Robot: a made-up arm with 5 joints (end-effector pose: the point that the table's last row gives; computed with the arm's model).
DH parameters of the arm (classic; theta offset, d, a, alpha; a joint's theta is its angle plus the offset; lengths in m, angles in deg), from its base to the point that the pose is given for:
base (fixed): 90 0.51 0.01 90
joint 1: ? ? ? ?
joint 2: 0 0.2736 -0.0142 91.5
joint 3: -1.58 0.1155 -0.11 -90
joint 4: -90 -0.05 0.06 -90
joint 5: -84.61 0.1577 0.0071 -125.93
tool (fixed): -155.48 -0.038 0 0
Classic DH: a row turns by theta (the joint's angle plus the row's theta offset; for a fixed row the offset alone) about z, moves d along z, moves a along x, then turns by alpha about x.
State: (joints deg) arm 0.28 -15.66 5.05 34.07 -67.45
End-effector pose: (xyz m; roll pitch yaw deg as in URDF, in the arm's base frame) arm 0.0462 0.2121 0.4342 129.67 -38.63 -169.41
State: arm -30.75 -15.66 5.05 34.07 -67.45
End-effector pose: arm 0.0462 0.1441 0.3409 169.37 -37.51 165.49
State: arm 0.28 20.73 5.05 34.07 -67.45
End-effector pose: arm 0.0794 0.2119 0.4611 105.43 -73.02 -149.20
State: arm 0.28 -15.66 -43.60 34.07 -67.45
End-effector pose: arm 0.0663 0.1846 0.3630 83.54 -15.09 -133.28
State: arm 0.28 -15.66 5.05 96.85 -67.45
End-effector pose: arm 0.1984 0.1992 0.3180 -15.27 -76.79 -34.46
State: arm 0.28 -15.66 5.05 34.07 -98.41
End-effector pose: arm 0.0316 0.2056 0.4396 141.27 -34.97 154.27
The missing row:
joint 1: 88.42 0.0984 -0.1083 88.5
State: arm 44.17 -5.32 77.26 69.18 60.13
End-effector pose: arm 0.1386 0.2785 0.6211 63.51 5.90 -57.87
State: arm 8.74 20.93 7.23 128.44 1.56
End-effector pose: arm 0.0728 0.2650 0.2210 -19.40 15.09 -70.90
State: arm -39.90 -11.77 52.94 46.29 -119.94
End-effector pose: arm 0.0571 0.1949 0.3084 -166.64 42.82 110.26
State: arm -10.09 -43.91 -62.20 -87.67 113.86
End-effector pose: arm -0.0258 0.3418 0.0288 -76.14 -23.02 -134.79
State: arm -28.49 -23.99 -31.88 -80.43 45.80
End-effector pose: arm -0.1158 0.1136 0.0448 -116.44 -28.47 -106.87
